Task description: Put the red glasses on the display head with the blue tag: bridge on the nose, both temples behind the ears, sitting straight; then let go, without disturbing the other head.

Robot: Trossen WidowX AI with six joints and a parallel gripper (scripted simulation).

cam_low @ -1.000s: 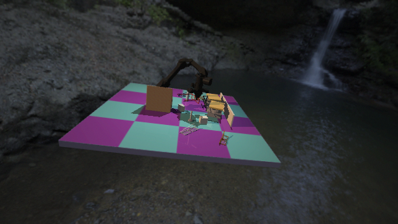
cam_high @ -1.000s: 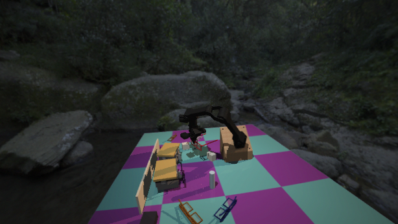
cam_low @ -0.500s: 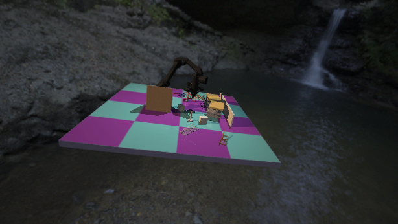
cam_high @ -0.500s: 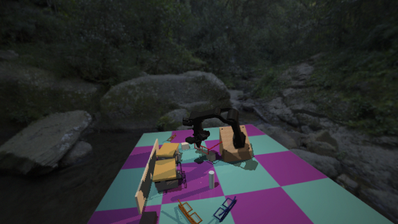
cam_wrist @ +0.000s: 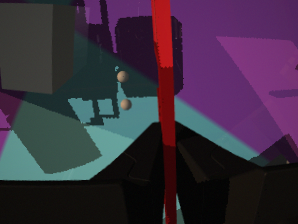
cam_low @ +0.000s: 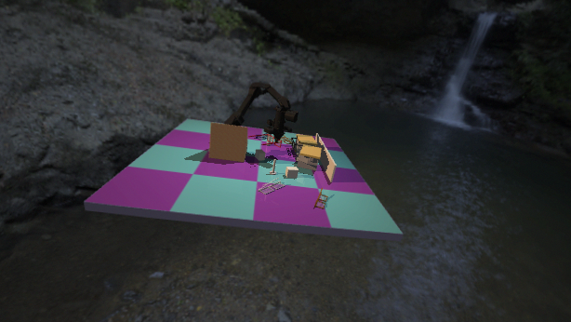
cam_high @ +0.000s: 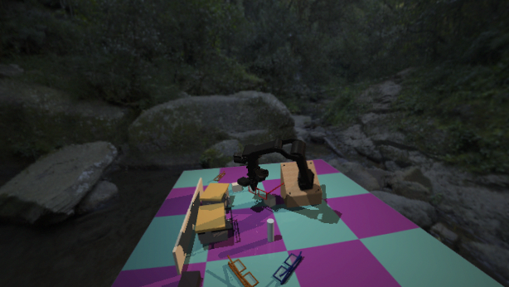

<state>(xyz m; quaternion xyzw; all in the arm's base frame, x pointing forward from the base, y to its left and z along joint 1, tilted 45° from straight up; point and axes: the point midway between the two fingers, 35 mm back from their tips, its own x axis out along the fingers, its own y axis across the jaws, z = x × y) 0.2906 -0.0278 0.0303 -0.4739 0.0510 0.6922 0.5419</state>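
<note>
Right now my gripper tip is 7 cm past the red glasses, 3 cm to the left of it and 1 cm below it. From my gripper tip the other things lie so: tall pale board 33 cm ahead, 5 cm to the left, 6 cm below.
</note>
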